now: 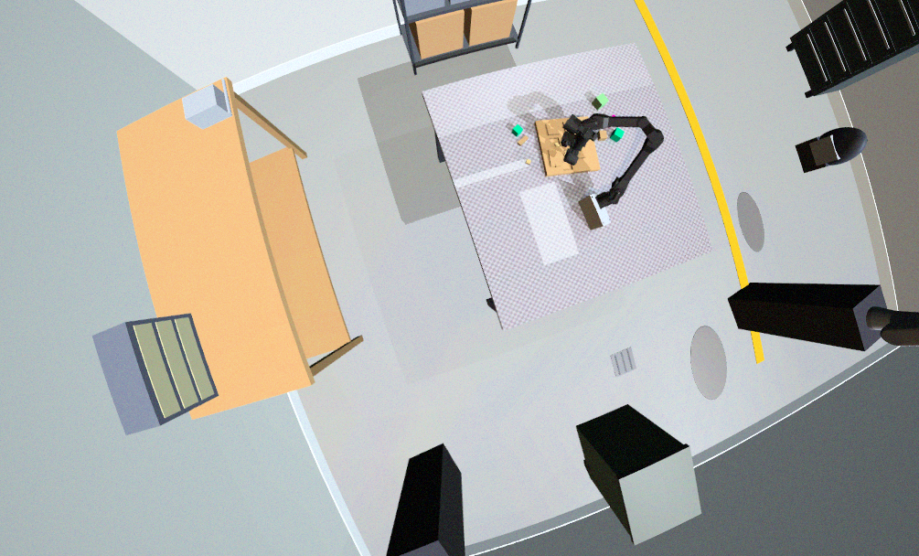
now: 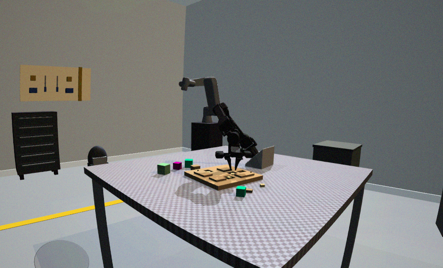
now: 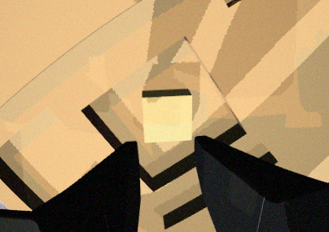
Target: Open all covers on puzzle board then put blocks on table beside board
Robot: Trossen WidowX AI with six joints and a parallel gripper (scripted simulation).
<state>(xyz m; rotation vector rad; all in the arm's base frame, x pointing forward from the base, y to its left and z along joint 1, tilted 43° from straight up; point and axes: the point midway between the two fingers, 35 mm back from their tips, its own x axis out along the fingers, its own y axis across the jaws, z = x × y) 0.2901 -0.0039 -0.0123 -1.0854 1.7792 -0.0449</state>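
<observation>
My gripper tip is now 6 cm short of the puzzle board, 2 cm to the left of it and 2 cm above it. From my gripper tip the other things lie so: magenta block: 34 cm to the right, 7 cm ahead, 2 cm below; then light green block: 33 cm to the right, 19 cm ahead, 1 cm below.
</observation>
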